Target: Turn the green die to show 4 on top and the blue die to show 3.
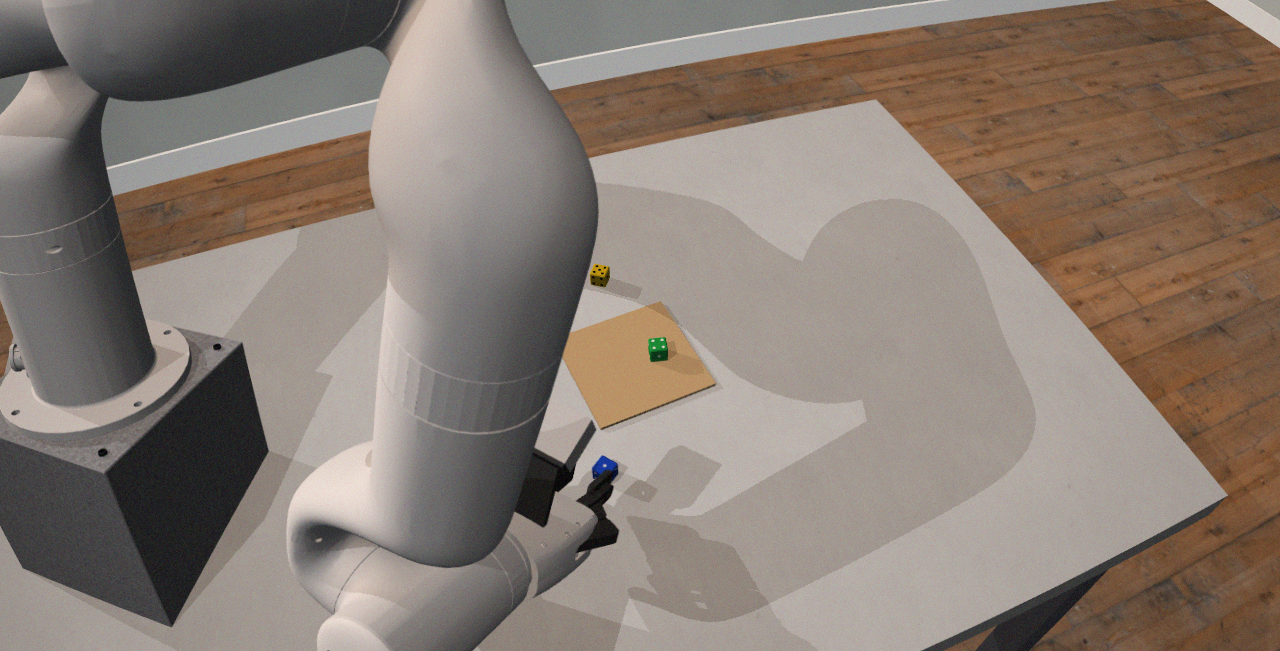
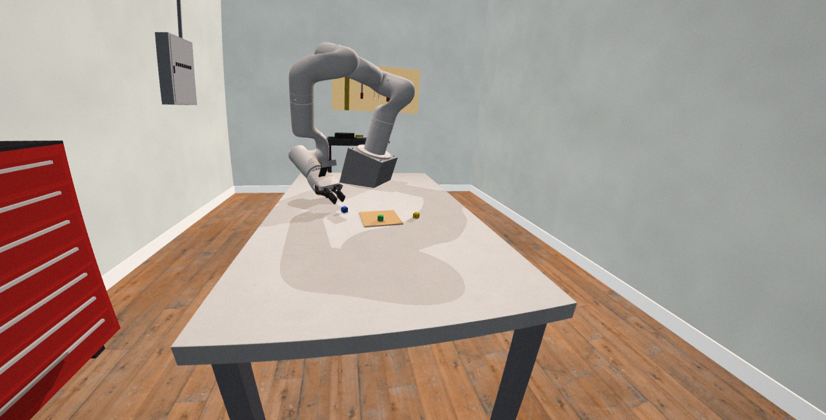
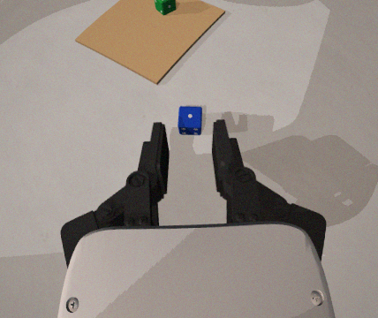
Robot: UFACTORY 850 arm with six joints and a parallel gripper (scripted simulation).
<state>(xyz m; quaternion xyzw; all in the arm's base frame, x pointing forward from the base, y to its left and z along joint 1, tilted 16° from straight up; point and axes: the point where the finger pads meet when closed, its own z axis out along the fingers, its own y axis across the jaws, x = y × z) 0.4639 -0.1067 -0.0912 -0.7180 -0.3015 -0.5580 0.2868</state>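
My hand is 3 cm short of the blue die, 3 cm to the right of it and 4 cm above it. The rest, counted from my hand: tan mat 9 cm ahead, 17 cm to the left, 5 cm below; then yellow die 8 cm ahead, 31 cm to the left, 4 cm below; then green die 12 cm ahead, 18 cm to the left, 4 cm below.
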